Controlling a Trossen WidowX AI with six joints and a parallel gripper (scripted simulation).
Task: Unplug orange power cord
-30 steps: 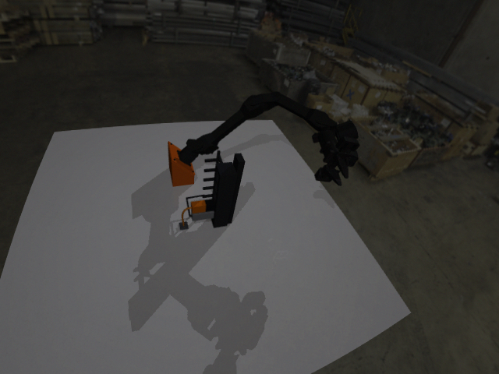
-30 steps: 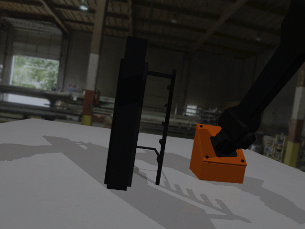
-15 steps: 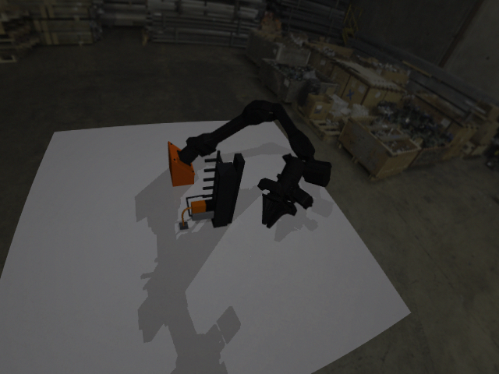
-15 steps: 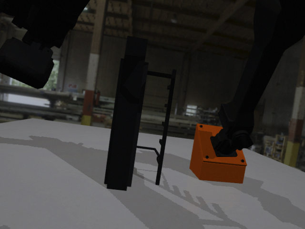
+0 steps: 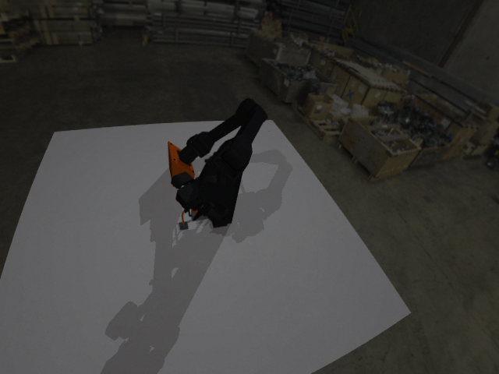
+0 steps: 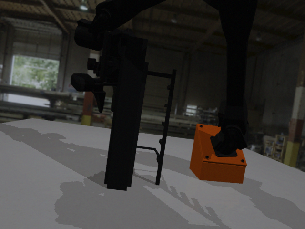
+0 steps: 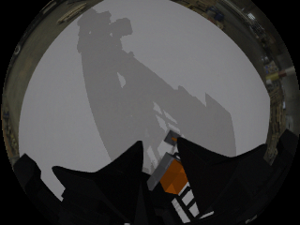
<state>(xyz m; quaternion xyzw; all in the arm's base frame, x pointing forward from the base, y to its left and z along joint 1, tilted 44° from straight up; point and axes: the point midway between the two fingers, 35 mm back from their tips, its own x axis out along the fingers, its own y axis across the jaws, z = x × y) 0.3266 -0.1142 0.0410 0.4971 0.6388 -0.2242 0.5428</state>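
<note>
Right now my gripper tip is 7 cm to the right of the orange plug, 6 cm past it and 3 cm above it. The rest, counted from my gripper tip: thin black ladder-like frame: 14 cm behind, 13 cm to the left, 1 cm below.
</note>
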